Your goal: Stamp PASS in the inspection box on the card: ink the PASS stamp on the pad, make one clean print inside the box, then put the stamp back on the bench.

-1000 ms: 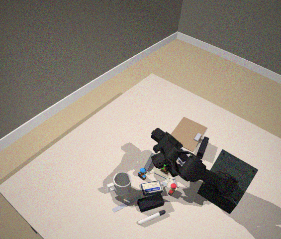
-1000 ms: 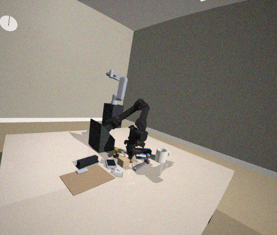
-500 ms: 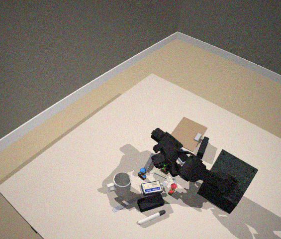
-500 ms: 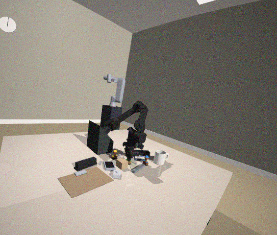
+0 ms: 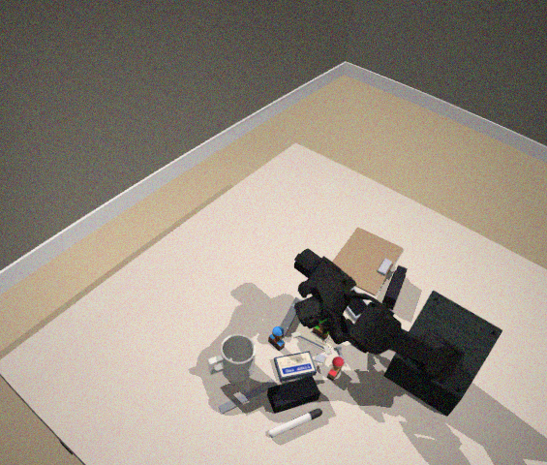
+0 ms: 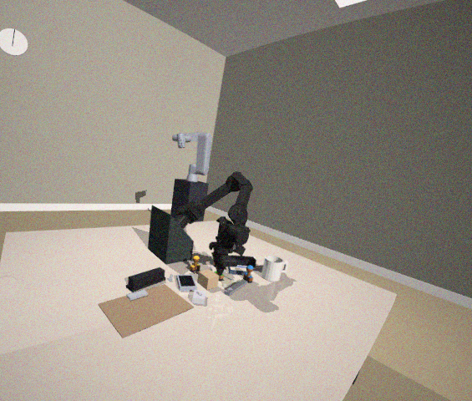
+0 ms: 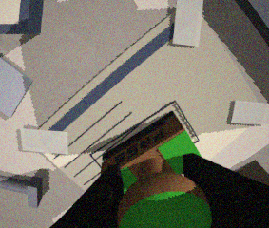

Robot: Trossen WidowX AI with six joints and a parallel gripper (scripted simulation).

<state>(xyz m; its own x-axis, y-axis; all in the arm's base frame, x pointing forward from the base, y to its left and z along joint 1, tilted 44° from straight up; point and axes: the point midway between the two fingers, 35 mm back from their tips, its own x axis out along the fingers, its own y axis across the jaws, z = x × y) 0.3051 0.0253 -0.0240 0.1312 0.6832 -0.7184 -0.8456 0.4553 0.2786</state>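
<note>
Now: gripper tip 10 mm short of the white card, 10 mm to the right of it and 30 mm above it. Also, from my gripper tip: cardboard box (10 mm ahead, 70 mm to the right); green stamp (right at my gripper tip); grey bar (90 mm ahead, 20 mm below).
</note>
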